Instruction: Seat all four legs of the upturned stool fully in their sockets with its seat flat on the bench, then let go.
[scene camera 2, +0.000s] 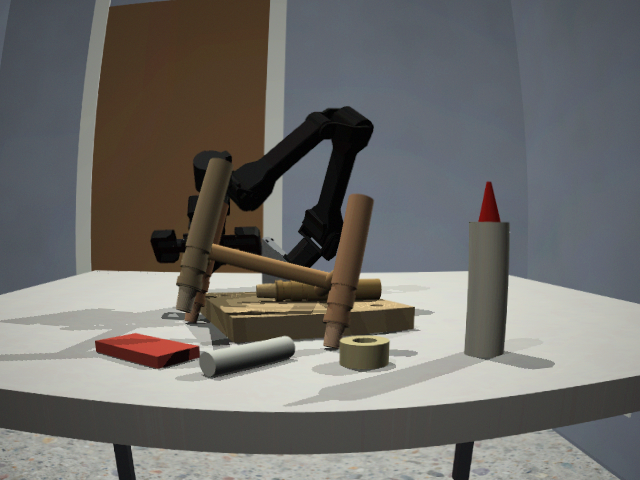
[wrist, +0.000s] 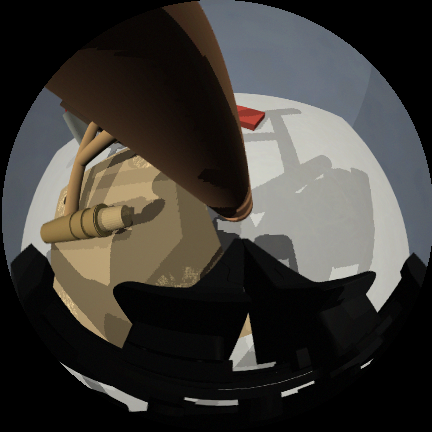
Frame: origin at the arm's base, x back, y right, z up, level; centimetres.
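Seen in the pictures: gripper, fingertip midpoint: (wrist: 239, 244).
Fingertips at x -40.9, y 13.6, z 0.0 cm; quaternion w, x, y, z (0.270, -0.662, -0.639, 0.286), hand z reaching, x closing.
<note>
A point is followed by its place in that frame.
The wooden seat (scene camera 2: 320, 326) @[x -54.3, y -5.2, z -4.0 cm] (wrist: 90, 260) @[x -38.5, y -1.2, z -2.3 cm] lies on the bench. A red-brown leg (scene camera 2: 350, 248) @[x -59.5, y -8.6, z 6.4 cm] leans beyond its near right side, foot outside the seat. An olive-brown leg (scene camera 2: 207, 206) @[x -61.4, y 8.2, z 11.3 cm] leans at the left, its foot beside the seat. Another red-brown leg (scene camera 2: 205, 281) @[x -45.4, y 11.6, z 0.8 cm] stands partly hidden behind it; a large dark leg (wrist: 200, 125) crosses the wrist view's top. A fourth leg (scene camera 2: 299, 290) @[x -43.6, y -2.2, z -0.5 cm] (wrist: 85, 224) @[x -41.6, y -0.1, z 0.4 cm] lies across the seat top, joined by stretchers (scene camera 2: 273, 266) @[x -52.0, y 1.0, z 3.7 cm] (wrist: 75, 185) @[x -46.2, y -5.1, z 0.9 cm]. My gripper (wrist: 239, 244) @[x -40.9, y 13.6, z 0.0 cm] is shut and empty, beside the seat's edge; its fingertips are hidden behind the legs in the scene view.
A red block (scene camera 2: 147, 349) @[x -70.9, y 13.6, z -4.2 cm] (wrist: 251, 118) @[x -64.8, y 17.7, z -4.2 cm], a grey-white cylinder (scene camera 2: 248, 355) @[x -72.2, y 2.2, z -3.9 cm] and a tan ring (scene camera 2: 345, 356) @[x -70.3, y -7.6, z -4.3 cm] lie at the front of the bench (scene camera 2: 232, 397) @[x -81.7, y 2.6, z -5.5 cm]. A tall grey bottle with a red tip (scene camera 2: 487, 289) @[x -68.9, y -23.2, z 2.2 cm] stands at the right.
</note>
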